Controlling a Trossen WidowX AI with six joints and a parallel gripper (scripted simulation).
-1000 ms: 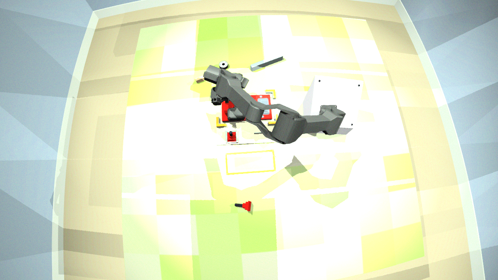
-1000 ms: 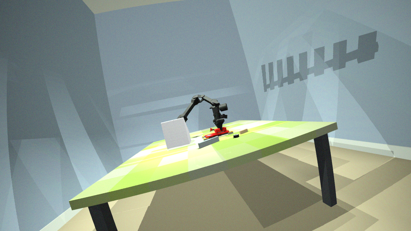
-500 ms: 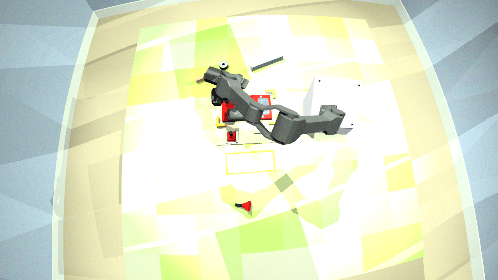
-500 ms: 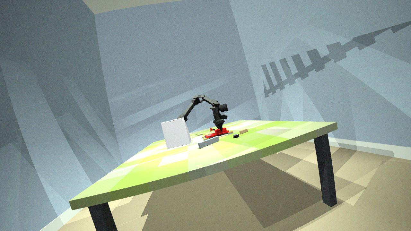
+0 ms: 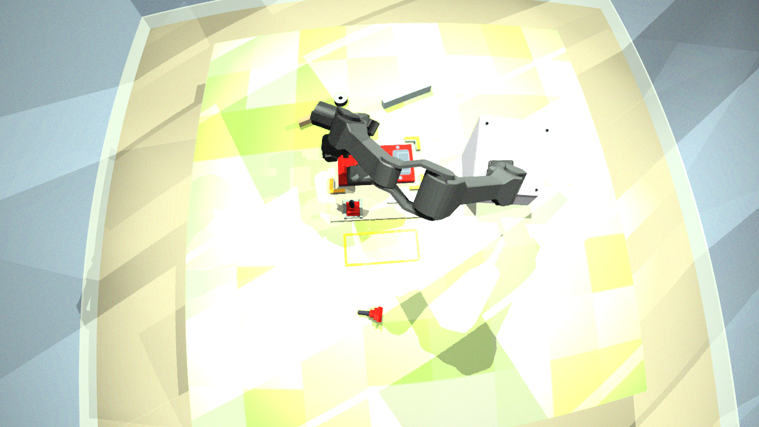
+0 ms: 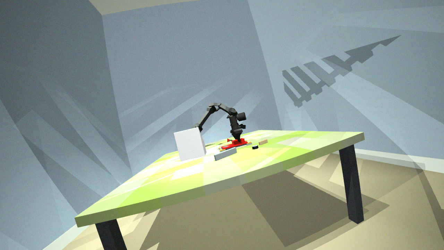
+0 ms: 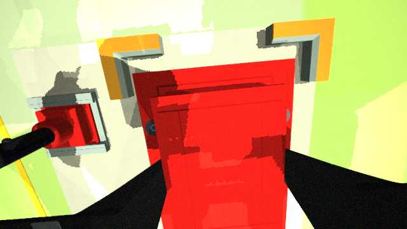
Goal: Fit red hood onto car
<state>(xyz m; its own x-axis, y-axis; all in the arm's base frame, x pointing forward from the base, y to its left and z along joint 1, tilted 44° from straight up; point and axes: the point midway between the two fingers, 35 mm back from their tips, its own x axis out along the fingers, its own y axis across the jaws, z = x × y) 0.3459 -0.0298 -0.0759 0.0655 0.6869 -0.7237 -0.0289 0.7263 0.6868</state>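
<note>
My gripper tip is 1 cm below the red hood. From my gripper tip the other things lie so: grey bar (14 cm behind, 23 cm to the right, 2 cm below); then grey engine block (1 cm below); then wooden block (14 cm ahead, 16 cm to the right, 2 cm below).
</note>
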